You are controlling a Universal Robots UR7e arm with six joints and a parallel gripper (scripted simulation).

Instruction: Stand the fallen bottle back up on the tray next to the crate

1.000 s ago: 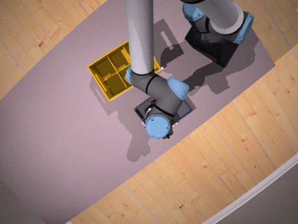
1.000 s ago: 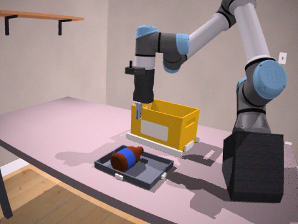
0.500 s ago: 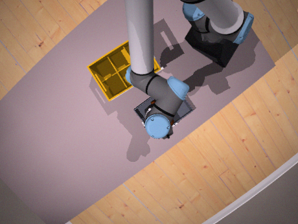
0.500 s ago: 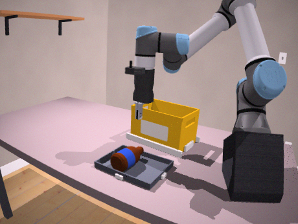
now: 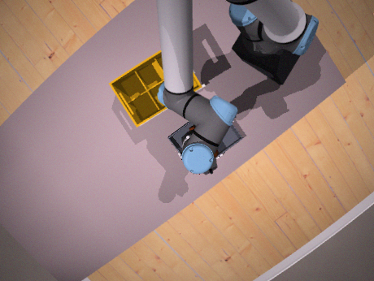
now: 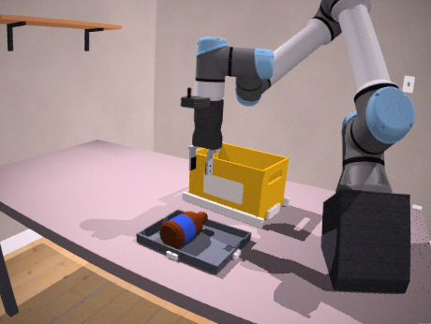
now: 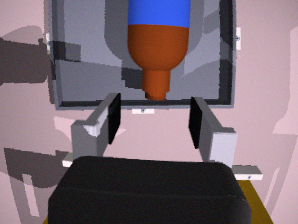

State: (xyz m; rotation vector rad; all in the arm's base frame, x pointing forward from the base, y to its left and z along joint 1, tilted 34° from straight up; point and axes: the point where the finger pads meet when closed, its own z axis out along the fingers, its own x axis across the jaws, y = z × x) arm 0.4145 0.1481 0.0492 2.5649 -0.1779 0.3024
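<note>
Right now the bottle is 1 cm ahead of my hand, 5 cm to the left of it and 16 cm below it. The rest, counted from my hand: dark grey tray 1 cm behind, 5 cm to the left, 19 cm below; yellow crate 3 cm behind, 24 cm to the right, 12 cm below.
</note>
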